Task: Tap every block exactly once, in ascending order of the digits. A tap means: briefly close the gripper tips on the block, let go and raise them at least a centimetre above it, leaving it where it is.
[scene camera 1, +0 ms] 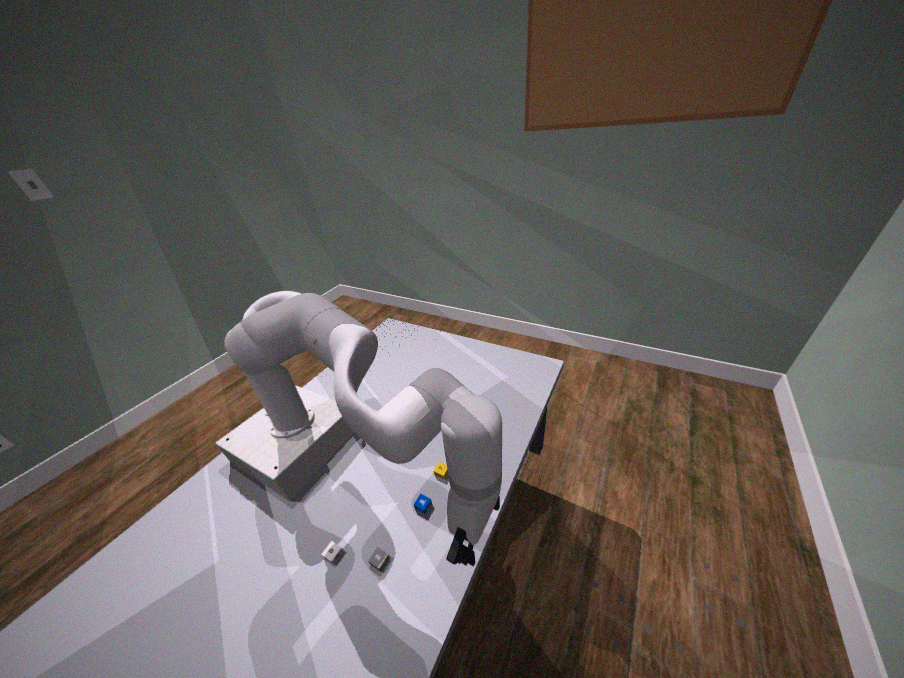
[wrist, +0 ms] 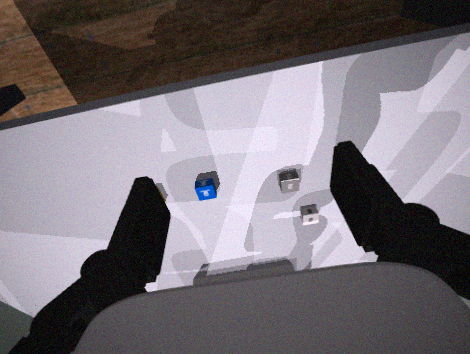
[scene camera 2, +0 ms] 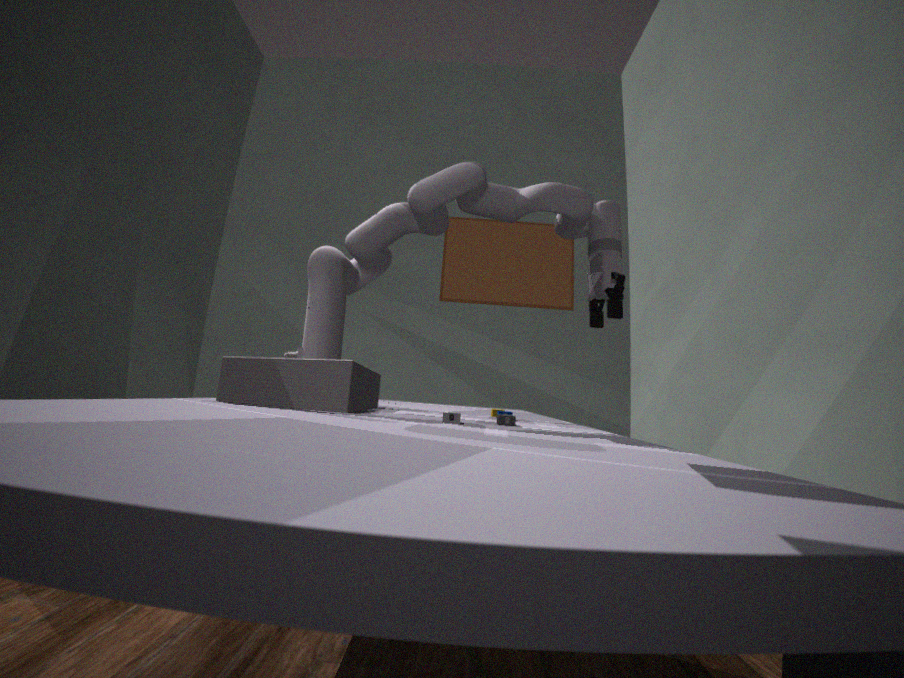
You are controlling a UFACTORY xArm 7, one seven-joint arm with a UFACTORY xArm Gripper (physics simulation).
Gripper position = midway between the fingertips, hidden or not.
My gripper (scene camera 1: 479, 531) is open, with nothing in its grasp.
My gripper shows as well in the wrist view (wrist: 244, 180) and in scene camera 2 (scene camera 2: 605, 323).
